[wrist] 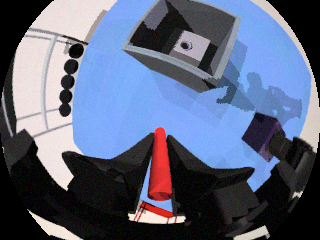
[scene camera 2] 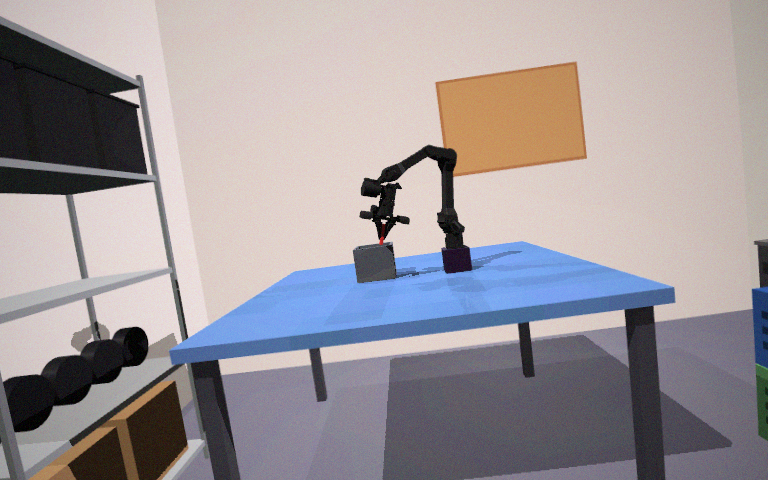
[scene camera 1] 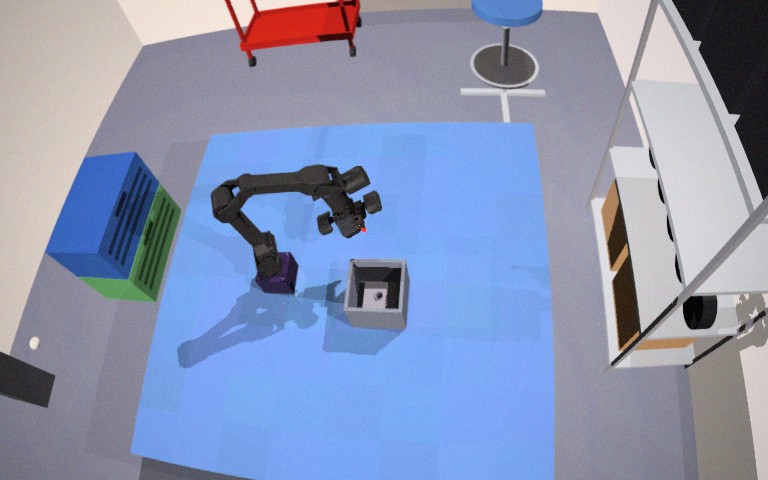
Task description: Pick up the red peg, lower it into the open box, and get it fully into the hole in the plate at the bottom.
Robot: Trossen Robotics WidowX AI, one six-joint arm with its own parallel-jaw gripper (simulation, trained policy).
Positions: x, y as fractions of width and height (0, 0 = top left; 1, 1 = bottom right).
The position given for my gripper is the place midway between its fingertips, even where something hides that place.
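Note:
Visible: a plate (scene camera 1: 0.49, 0.61), present also in the wrist view (wrist: 0.59, 0.19); a grey box (scene camera 1: 0.47, 0.57), present also in scene camera 2 (scene camera 2: 0.49, 0.55); and a red peg (wrist: 0.50, 0.79). Scene camera 2 misses the plate, hidden by the grey box. My gripper (scene camera 1: 0.47, 0.48) is visible, in the wrist view (wrist: 0.50, 0.57) too.

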